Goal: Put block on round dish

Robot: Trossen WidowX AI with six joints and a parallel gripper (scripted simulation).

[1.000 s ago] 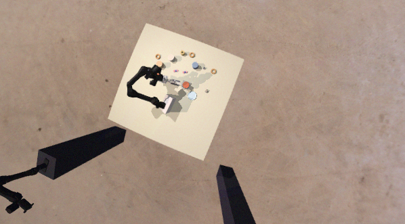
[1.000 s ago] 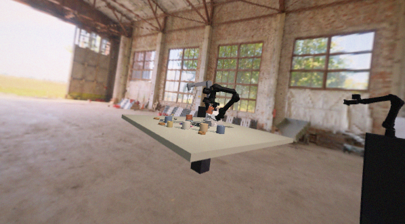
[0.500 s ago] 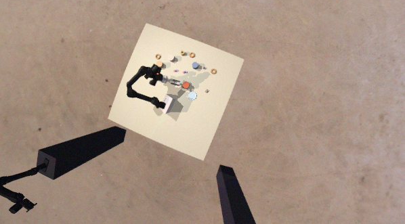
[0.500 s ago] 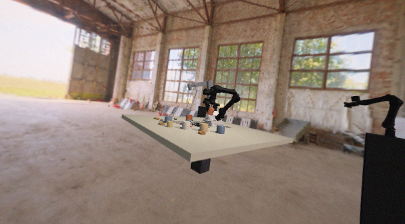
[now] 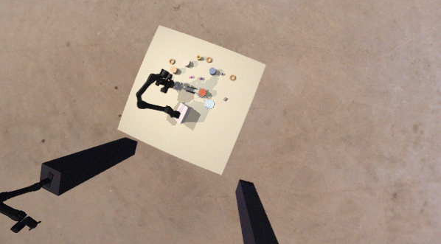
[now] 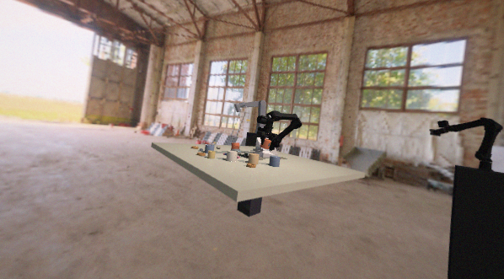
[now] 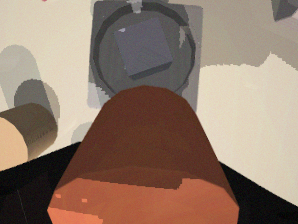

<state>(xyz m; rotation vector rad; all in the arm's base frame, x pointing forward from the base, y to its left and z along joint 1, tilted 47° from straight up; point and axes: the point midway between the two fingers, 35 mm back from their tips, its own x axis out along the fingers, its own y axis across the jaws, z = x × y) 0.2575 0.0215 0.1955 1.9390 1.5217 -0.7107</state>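
Right now the grey block is 10 mm ahead of my gripper tip, 60 mm to the right of it and 40 mm below it. Round my gripper tip: white cup (270 mm ahead, 50 mm to the right, 90 mm below); tan mug (170 mm ahead, 30 mm to the left, 90 mm below); small balance (10 mm ahead, 190 mm to the right, 90 mm below).
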